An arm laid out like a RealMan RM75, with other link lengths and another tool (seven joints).
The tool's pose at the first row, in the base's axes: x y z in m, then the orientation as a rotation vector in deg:
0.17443 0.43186 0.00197 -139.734 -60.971 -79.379
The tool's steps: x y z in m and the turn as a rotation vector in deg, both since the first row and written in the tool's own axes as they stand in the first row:
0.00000 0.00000 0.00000 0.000 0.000 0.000
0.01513 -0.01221 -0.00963 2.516 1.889 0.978
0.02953 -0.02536 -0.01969 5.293 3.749 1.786
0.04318 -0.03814 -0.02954 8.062 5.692 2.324
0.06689 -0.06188 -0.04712 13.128 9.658 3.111
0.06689 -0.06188 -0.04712 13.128 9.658 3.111
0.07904 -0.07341 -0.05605 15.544 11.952 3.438
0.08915 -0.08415 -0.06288 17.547 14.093 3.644
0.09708 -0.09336 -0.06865 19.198 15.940 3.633
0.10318 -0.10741 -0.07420 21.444 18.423 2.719
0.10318 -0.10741 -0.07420 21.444 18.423 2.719
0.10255 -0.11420 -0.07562 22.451 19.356 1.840
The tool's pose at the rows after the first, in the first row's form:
0.17443 0.43186 0.00197 -139.734 -60.971 -79.379
0.16483 0.44434 0.01690 -136.386 -60.307 -78.914
0.15410 0.45696 0.03129 -132.870 -59.963 -78.208
0.14351 0.46901 0.04504 -129.247 -59.917 -77.637
0.12379 0.49088 0.06887 -122.248 -59.881 -76.942
0.12379 0.49088 0.06887 -122.248 -59.881 -76.942
0.11415 0.50165 0.08117 -118.550 -59.775 -76.942
0.10581 0.51173 0.09083 -115.261 -59.679 -77.134
0.09849 0.52003 0.09847 -112.443 -59.779 -77.380
0.08762 0.53108 0.10350 -108.447 -60.966 -77.873
0.08762 0.53108 0.10350 -108.447 -60.966 -77.873
0.08209 0.53515 0.10237 -106.710 -62.085 -78.040

